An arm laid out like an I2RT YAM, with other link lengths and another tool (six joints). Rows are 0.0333 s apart.
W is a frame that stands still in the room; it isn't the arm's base.
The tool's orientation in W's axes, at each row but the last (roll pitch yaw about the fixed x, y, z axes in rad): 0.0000, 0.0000, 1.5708; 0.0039, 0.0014, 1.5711; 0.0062, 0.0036, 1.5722; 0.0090, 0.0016, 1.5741; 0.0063, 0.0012, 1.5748; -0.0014, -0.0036, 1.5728; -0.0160, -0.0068, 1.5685; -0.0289, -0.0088, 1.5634; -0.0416, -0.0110, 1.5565
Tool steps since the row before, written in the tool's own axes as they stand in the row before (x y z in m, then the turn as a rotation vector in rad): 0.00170, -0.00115, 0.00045, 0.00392, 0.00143, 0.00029; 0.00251, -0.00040, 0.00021, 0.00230, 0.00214, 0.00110; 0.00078, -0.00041, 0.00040, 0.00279, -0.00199, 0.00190; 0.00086, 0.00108, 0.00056, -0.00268, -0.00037, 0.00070; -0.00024, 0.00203, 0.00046, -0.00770, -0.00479, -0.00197; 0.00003, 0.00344, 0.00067, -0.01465, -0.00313, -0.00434; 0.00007, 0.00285, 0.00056, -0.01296, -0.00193, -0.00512; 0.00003, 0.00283, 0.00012, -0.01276, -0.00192, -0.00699; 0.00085, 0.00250, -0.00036, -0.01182, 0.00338, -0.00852
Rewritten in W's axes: 0.00115, 0.00170, 0.00045, -0.00143, 0.00392, 0.00029; 0.00040, 0.00251, 0.00020, -0.00214, 0.00230, 0.00111; 0.00041, 0.00078, 0.00039, 0.00200, 0.00280, 0.00188; -0.00108, 0.00086, 0.00057, 0.00039, -0.00268, 0.00070; -0.00203, -0.00025, 0.00047, 0.00481, -0.00768, -0.00199; -0.00344, 0.00002, 0.00067, 0.00317, -0.01463, -0.00439; -0.00286, 0.00007, 0.00051, 0.00198, -0.01293, -0.00518; -0.00283, 0.00005, 0.00004, 0.00203, -0.01271, -0.00704; -0.00247, 0.00089, -0.00045, -0.00319, -0.01168, -0.00878
